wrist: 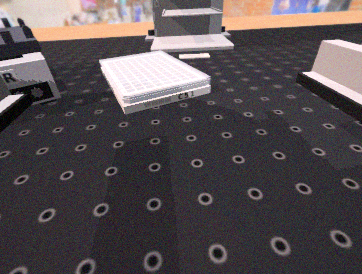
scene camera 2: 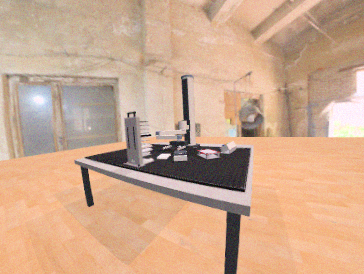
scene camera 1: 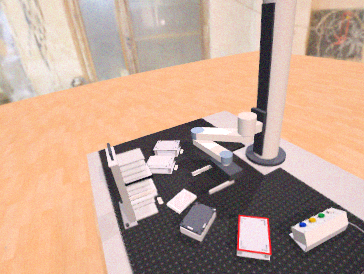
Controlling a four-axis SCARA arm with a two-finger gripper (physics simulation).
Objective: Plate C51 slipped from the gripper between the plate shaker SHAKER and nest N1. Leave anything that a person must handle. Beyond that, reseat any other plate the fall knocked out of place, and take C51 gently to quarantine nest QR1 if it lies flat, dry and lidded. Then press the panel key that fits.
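Seen in the pictures: gripper, fingertip midpoint: (wrist: 168, 71) (scene camera 2: 170, 148) (scene camera 1: 200, 182); arm's base, link origin: (scene camera 2: 190, 146) (scene camera 1: 265, 154).
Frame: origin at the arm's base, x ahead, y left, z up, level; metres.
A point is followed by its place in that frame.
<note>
Plate C51 (scene camera 1: 182, 200) @[y 0.078, x 0.639, z 0.029 m] (scene camera 2: 163, 156) @[y 0.080, x 0.662, z 0.025 m] (wrist: 155, 75) @[y 0.061, x 0.610, z 0.029 m] lies flat on the mat, skewed, with a clear lid that looks seated; no liquid shows around it. The dark-topped SHAKER (scene camera 1: 198, 218) @[y 0.241, x 0.641, z 0.068 m] (scene camera 2: 180, 156) @[y 0.271, x 0.698, z 0.065 m] (wrist: 26, 75) @[y 0.169, x 0.593, z 0.043 m] stands beside it. My gripper (scene camera 1: 212, 178) (wrist: 168, 71) @[y 0.050, x 0.517, z 0.062 m] is open and empty, low above the mat, its fingers spread wide and short of C51. The red-rimmed nest (scene camera 1: 254, 235) @[y 0.419, x 0.492, z 0.053 m] (scene camera 2: 208, 154) @[y 0.442, x 0.572, z 0.048 m], apparently QR1, stands between the shaker and the key panel (scene camera 1: 320, 228) @[y 0.550, x 0.285, z 0.087 m] (scene camera 2: 228, 147) @[y 0.551, x 0.357, z 0.068 m], with blue, yellow, green and whitish keys. N1's label cannot be read.
A tall plate rack (scene camera 1: 120, 187) @[y 0.065, x 0.895, z 0.236 m] (scene camera 2: 133, 140) @[y 0.015, x 0.900, z 0.190 m] (wrist: 187, 30) @[y -0.002, x 0.872, z 0.030 m] stands beyond C51, its upper shelves cut off in the wrist view. A small white strip (scene camera 1: 160, 200) @[y 0.005, x 0.731, z 0.015 m] (wrist: 194, 56) @[y 0.005, x 0.728, z 0.015 m] lies before its base. Two white nests, one nearer (scene camera 1: 161, 164) @[y -0.209, x 0.630, z 0.067 m] and one farther (scene camera 1: 167, 147) @[y -0.364, x 0.524, z 0.067 m], stand at the back left.
</note>
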